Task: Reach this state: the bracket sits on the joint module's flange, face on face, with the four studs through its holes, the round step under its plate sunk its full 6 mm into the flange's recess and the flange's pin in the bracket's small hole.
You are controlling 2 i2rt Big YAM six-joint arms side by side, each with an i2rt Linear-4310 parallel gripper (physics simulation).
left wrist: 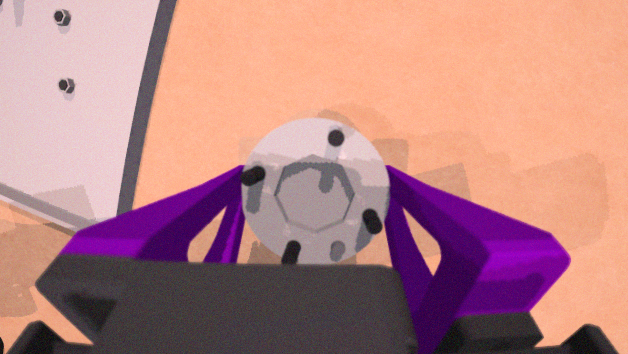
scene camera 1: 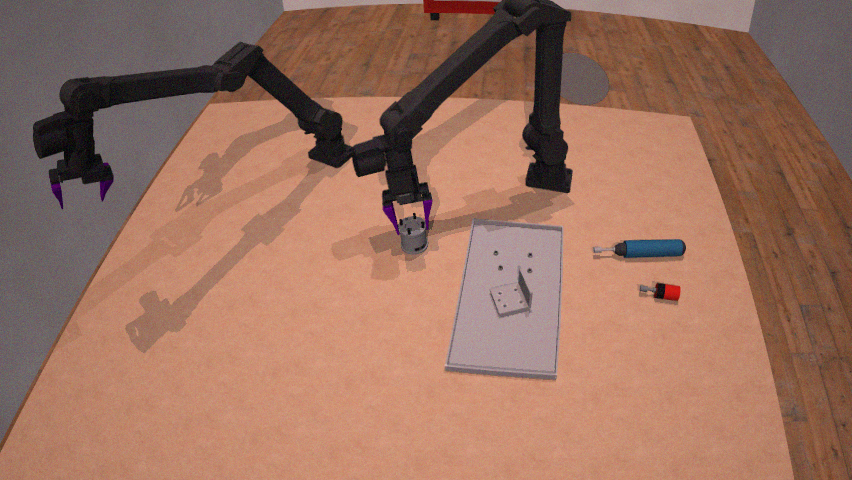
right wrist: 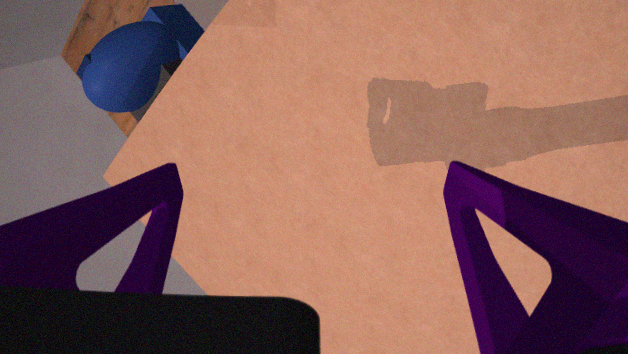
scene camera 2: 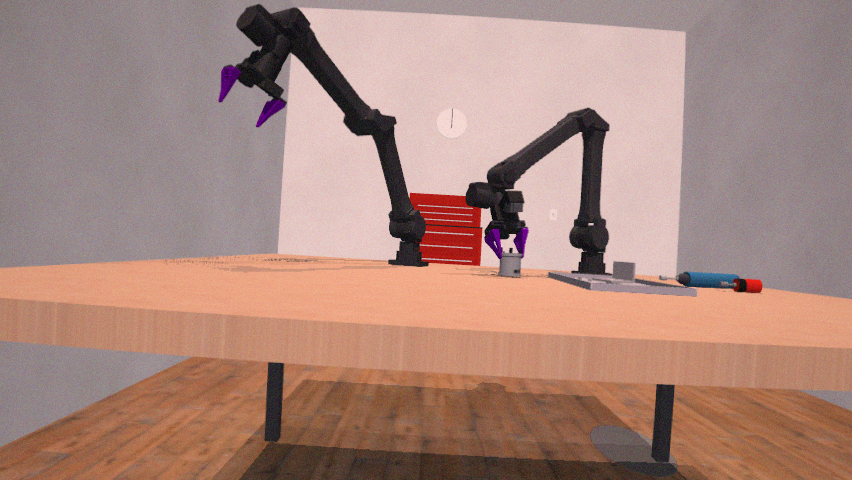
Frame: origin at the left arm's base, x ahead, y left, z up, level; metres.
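Seen in the pictures: left gripper, fingertip midpoint: (left wrist: 314, 176) (scene camera 1: 413, 231) (scene camera 2: 511, 258); right gripper, fingertip midpoint: (scene camera 1: 82, 203) (right wrist: 313, 177) (scene camera 2: 239, 114); left arm's base, link origin: (scene camera 1: 549, 179); right arm's base, link origin: (scene camera 1: 332, 154) (scene camera 2: 408, 265).
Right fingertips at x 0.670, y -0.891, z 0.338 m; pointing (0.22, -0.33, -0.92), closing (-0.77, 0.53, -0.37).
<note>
Offsets run from my right fingertips to a thing's top centre. "pt": to the spot under its first point.
The grey joint module @(dz -0.259, dx -0.356, dy +0.617 m) (scene camera 1: 413, 241) (scene camera 2: 510, 265) (left wrist: 295, 137) is upright left of the tray in scene camera 1, with its studded flange up and the recess open. My left gripper (scene camera 1: 412, 230) (scene camera 2: 510, 255) (left wrist: 314, 176) is shut on the module, one finger on each side near its top. I cannot tell whether its base touches the table. The bracket (scene camera 1: 509, 298) (scene camera 2: 624, 270) lies in the tray @(dz -0.322, dx -0.263, dy +0.862 m) (scene camera 1: 500, 372) (scene camera 2: 643, 290) (left wrist: 145, 100), with its holed plate flat and its other plate upright. My right gripper (scene camera 1: 82, 203) (scene camera 2: 239, 113) (right wrist: 313, 177) is open and empty, high up at the left.
Several nuts @(dz -0.329, dx -0.381, dy +0.884 m) (scene camera 1: 530, 255) @(dz -0.329, dx -0.370, dy +0.806 m) (left wrist: 66, 85) stand in the tray behind the bracket. A blue-handled driver @(pt dz -0.303, dx -0.439, dy +1.179 m) (scene camera 1: 654, 248) (scene camera 2: 709, 279) and a shorter red driver @(dz -0.303, dx -0.326, dy +1.198 m) (scene camera 1: 671, 291) (scene camera 2: 748, 285) lie to the right of the tray. A blue object (right wrist: 122, 65) shows beyond the table edge.
</note>
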